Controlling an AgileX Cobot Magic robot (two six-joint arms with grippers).
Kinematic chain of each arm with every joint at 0, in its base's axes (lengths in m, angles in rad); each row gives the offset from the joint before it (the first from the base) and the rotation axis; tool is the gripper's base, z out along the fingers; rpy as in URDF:
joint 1: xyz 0 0 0.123 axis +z
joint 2: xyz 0 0 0 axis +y
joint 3: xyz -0.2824 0 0.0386 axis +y
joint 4: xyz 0.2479 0 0.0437 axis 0.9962 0 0.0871
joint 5: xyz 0 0 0 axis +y
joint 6: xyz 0.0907 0 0.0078 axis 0.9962 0 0.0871
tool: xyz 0 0 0 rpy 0 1.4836 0
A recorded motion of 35 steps. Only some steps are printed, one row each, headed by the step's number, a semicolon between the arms.
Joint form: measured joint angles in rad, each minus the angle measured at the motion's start. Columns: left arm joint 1, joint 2, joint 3, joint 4, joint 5, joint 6; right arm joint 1, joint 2, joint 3, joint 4, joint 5, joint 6.
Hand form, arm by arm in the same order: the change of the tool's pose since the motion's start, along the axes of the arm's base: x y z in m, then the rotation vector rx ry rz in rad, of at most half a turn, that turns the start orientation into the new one. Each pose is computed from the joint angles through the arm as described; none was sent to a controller.
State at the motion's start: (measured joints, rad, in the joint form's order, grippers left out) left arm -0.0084 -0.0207 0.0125 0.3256 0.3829 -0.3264; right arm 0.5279 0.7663 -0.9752 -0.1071 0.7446 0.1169
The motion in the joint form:
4: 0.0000 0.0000 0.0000 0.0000 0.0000 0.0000; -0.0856 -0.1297 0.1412 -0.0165 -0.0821 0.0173
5: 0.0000 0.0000 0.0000 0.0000 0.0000 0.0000; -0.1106 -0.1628 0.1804 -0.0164 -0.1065 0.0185
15: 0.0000 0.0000 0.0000 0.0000 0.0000 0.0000; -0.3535 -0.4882 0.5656 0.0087 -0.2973 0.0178
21: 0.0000 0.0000 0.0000 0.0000 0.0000 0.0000; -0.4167 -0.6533 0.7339 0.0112 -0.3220 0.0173
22: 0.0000 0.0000 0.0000 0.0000 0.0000 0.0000; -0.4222 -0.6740 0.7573 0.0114 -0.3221 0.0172
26: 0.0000 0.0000 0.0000 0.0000 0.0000 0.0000; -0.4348 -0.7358 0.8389 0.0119 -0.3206 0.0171
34: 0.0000 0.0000 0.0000 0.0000 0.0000 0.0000; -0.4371 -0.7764 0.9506 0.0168 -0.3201 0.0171
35: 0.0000 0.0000 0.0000 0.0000 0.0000 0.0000; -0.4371 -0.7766 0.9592 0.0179 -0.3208 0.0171
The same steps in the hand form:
4: 0.0000 0.0000 0.0000 0.0000 0.0000 0.0000; -0.0163 -0.0212 -0.0215 0.0309 -0.0644 -0.0881
5: 0.0000 0.0000 0.0000 0.0000 0.0000 0.0000; -0.0203 -0.0259 -0.0282 0.0388 -0.0808 -0.1106
15: 0.0000 0.0000 0.0000 0.0000 0.0000 0.0000; -0.0558 -0.0562 -0.1087 0.0922 -0.2009 -0.3263
21: 0.0000 0.0000 0.0000 0.0000 0.0000 0.0000; -0.0700 -0.0618 -0.1520 0.0941 -0.2240 -0.3859
22: 0.0000 0.0000 0.0000 0.0000 0.0000 0.0000; -0.0712 -0.0622 -0.1586 0.0929 -0.2218 -0.3914
26: 0.0000 0.0000 0.0000 0.0000 0.0000 0.0000; -0.0736 -0.0631 -0.1825 0.0856 -0.2018 -0.4045
34: 0.0000 0.0000 0.0000 0.0000 0.0000 0.0000; -0.0727 -0.0629 -0.2176 0.0691 -0.1315 -0.4083
35: 0.0000 0.0000 0.0000 0.0000 0.0000 0.0000; -0.0725 -0.0629 -0.2204 0.0679 -0.1238 -0.4084

